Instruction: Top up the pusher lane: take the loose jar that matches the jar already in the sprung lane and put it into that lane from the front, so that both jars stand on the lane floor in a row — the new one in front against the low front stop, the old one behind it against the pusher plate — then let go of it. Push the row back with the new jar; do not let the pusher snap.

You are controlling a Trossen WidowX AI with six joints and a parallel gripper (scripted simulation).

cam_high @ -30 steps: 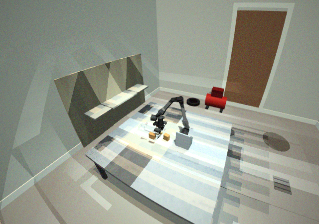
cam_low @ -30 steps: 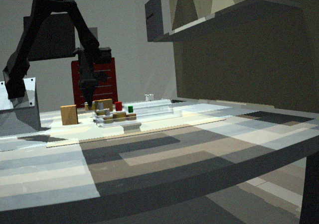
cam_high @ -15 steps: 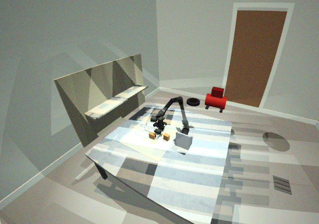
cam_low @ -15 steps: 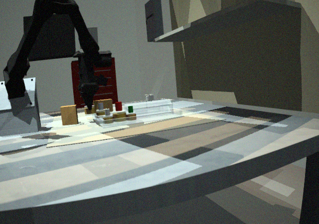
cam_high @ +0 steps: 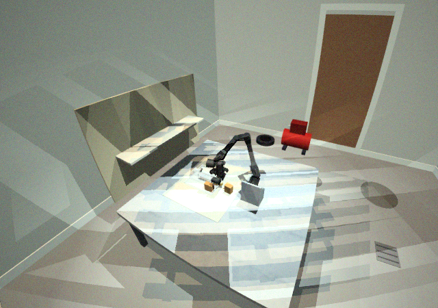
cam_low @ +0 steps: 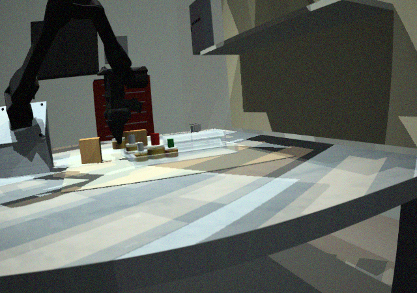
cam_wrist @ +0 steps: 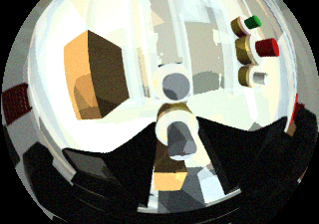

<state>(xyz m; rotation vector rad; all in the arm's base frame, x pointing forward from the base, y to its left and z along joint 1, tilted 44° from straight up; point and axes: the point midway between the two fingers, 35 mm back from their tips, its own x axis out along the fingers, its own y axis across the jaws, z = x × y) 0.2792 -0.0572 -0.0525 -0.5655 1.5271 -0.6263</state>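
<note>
Right now my gripper tip is 19 cm short of the clear pusher lane, 3 cm to the left of it and 3 cm above it.
</note>
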